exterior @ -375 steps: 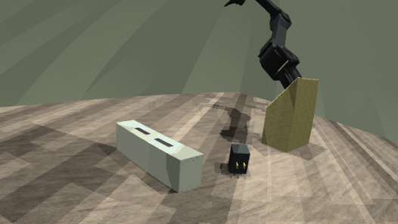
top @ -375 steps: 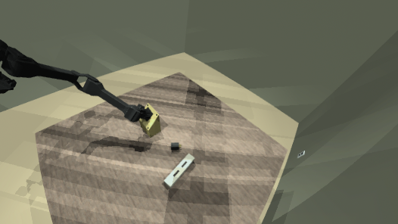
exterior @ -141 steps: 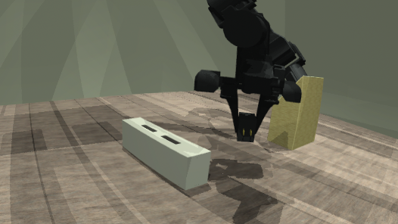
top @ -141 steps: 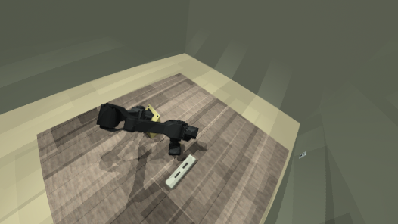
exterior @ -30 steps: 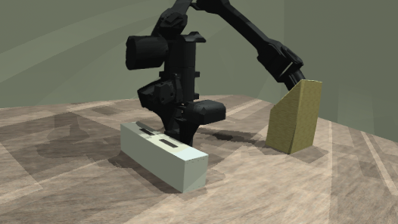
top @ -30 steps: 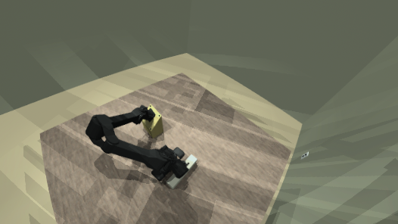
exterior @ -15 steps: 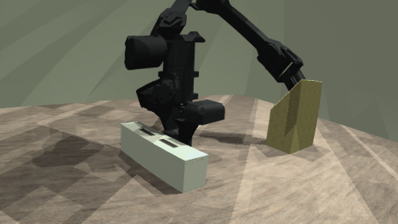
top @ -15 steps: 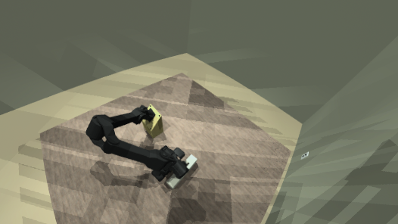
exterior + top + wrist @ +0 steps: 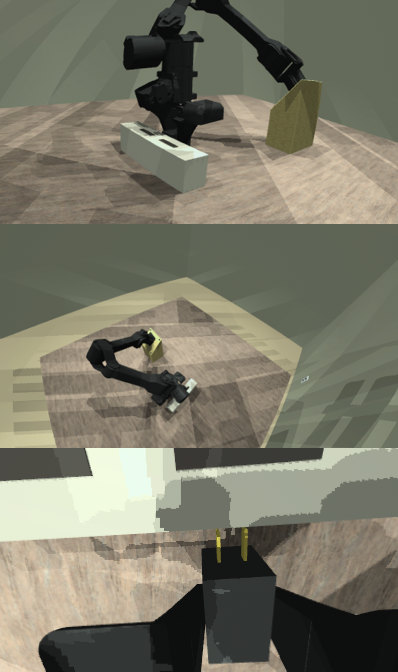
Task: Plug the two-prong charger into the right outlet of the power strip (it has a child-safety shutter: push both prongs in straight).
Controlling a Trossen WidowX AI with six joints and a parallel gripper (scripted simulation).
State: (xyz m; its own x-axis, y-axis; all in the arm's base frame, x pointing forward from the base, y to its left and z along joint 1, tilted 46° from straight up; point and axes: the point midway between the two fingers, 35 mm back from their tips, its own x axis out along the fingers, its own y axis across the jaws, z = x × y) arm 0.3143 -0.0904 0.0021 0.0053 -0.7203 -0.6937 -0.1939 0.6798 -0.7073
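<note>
My gripper tip is now 2 cm short of the two-prong charger and 1 cm below it.
</note>
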